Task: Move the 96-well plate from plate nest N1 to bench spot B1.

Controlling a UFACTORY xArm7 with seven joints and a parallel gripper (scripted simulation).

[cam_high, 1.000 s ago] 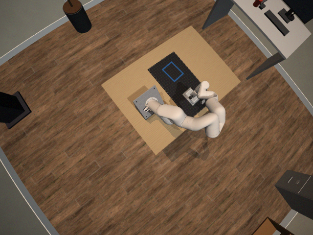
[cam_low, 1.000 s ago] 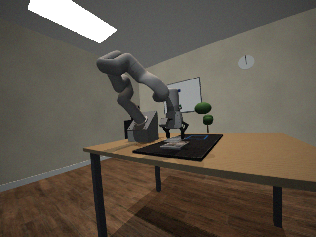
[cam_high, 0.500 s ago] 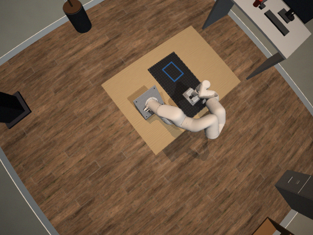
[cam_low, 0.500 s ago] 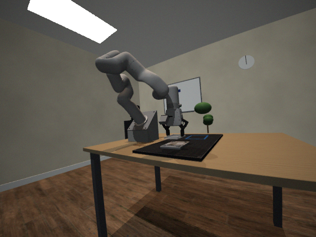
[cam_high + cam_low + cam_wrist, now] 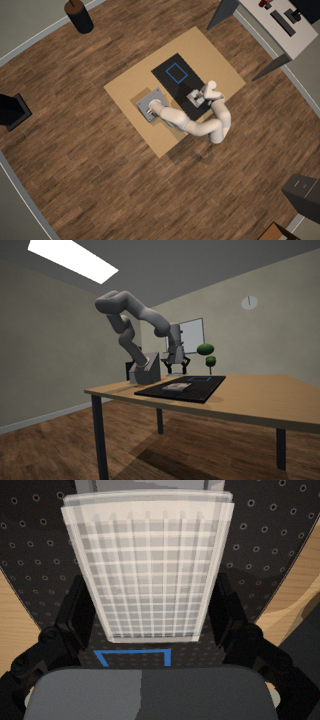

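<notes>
The grey plate nest N1 lies 80 mm below my hand. Round my hand: white 96-well plate (10 mm below).
</notes>
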